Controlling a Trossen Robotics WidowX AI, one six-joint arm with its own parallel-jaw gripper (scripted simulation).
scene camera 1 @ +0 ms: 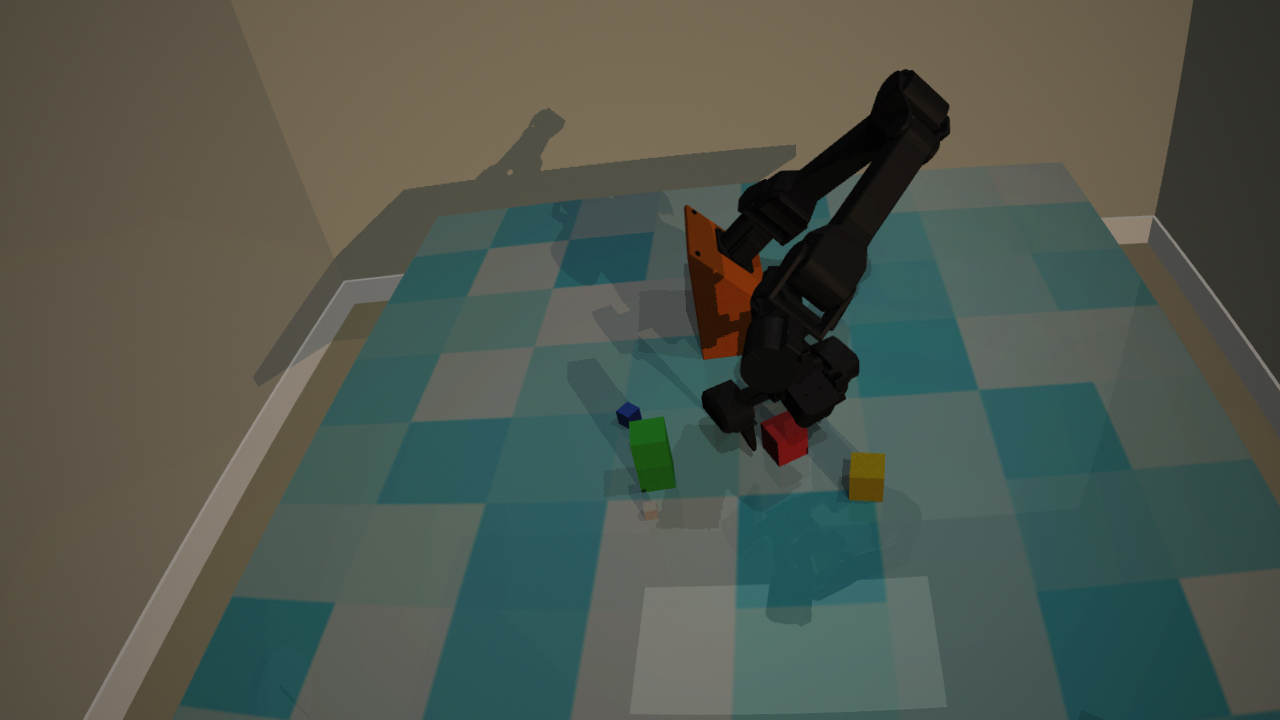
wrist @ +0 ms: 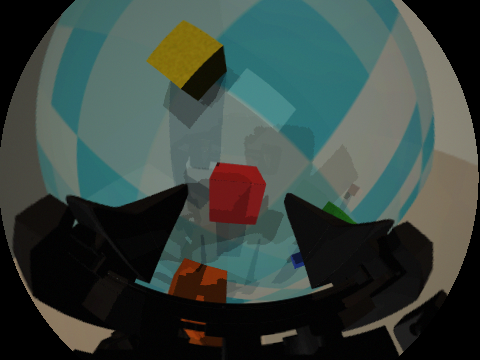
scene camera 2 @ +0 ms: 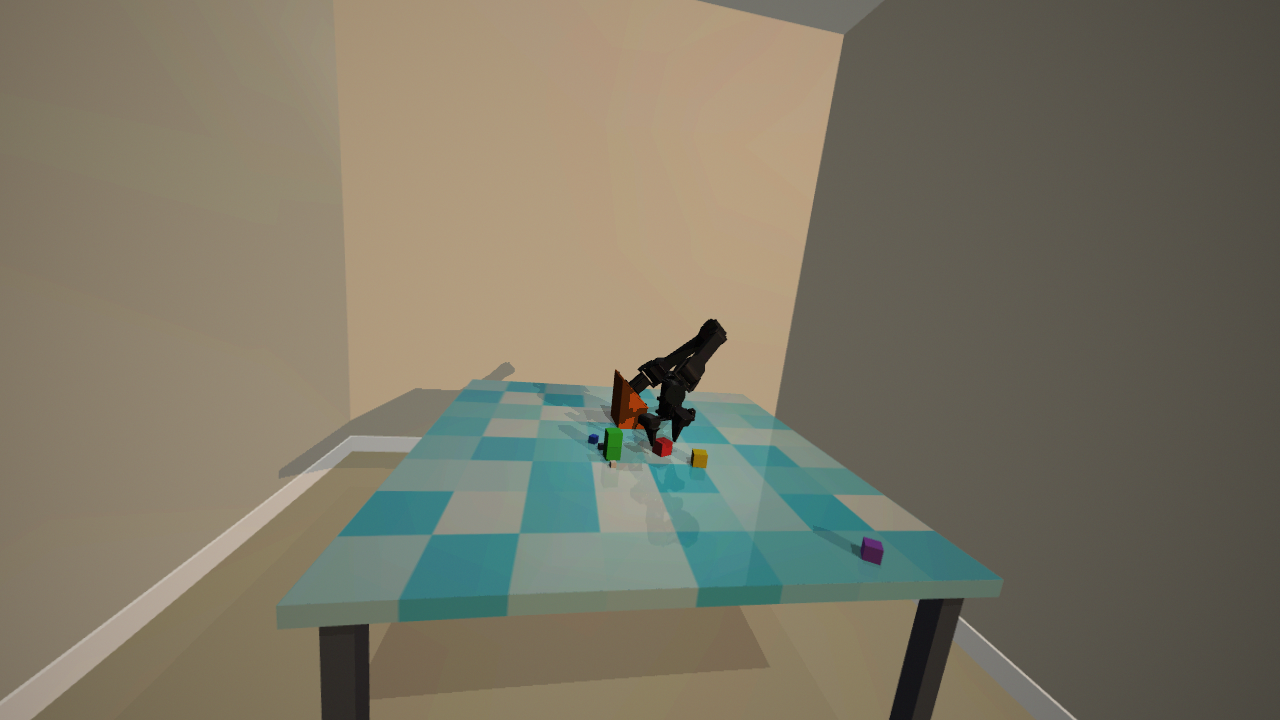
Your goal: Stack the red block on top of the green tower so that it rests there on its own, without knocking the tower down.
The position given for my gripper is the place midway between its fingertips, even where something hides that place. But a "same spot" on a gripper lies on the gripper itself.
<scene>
My gripper shows in scene camera 1, in the wrist view (237, 193) and in scene camera 2. The same spot on my gripper: (scene camera 1: 748, 433) is (scene camera 2: 654, 435).
</scene>
